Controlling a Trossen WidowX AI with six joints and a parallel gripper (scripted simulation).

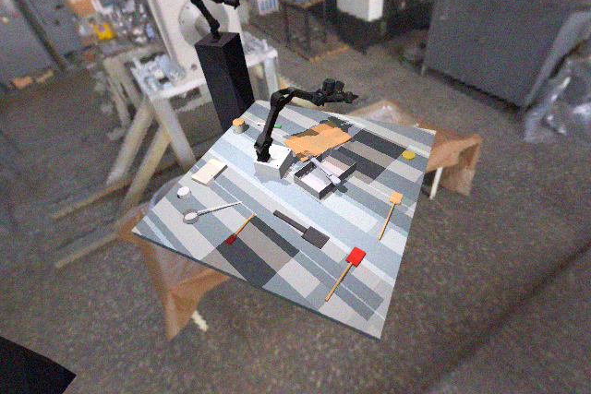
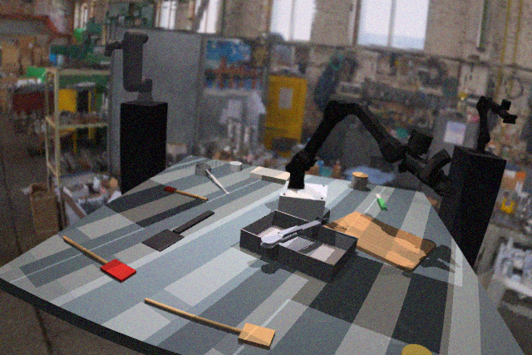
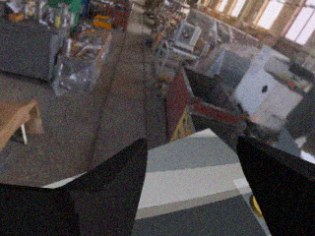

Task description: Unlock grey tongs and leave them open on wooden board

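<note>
My gripper tip is now 430 mm to the left of the dark grey roasting tin, 230 mm above it and 60 mm past it. From my gripper tip the other things lie so: dark grey spatula: 810 mm to the right, 260 mm below, 50 mm behind; then wooden board: 250 mm below, 200 mm behind, 150 mm to the right; then pale block: 720 mm behind, 600 mm to the right, 250 mm below.
</note>
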